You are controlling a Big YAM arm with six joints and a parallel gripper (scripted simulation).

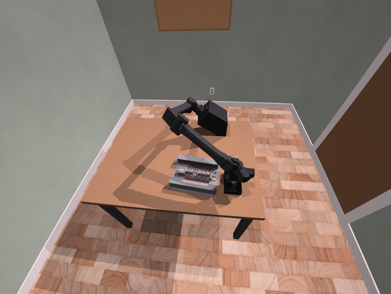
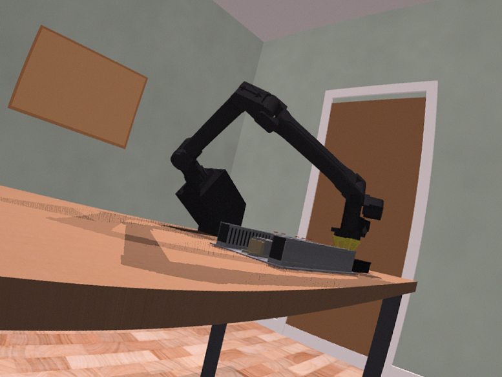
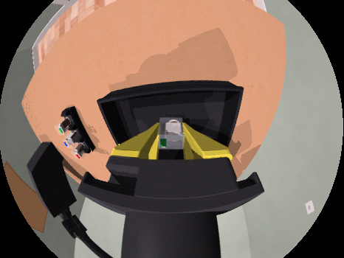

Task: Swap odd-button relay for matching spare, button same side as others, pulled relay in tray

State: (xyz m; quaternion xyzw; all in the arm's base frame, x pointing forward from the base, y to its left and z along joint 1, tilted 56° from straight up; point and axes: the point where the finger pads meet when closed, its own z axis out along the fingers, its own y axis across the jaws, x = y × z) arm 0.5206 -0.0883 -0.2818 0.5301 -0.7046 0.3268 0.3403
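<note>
Right now the black tray is 20 mm below my hand. Round my hand: grey relay panel: 260 mm to the right, 70 mm behind, 30 mm below.
</note>
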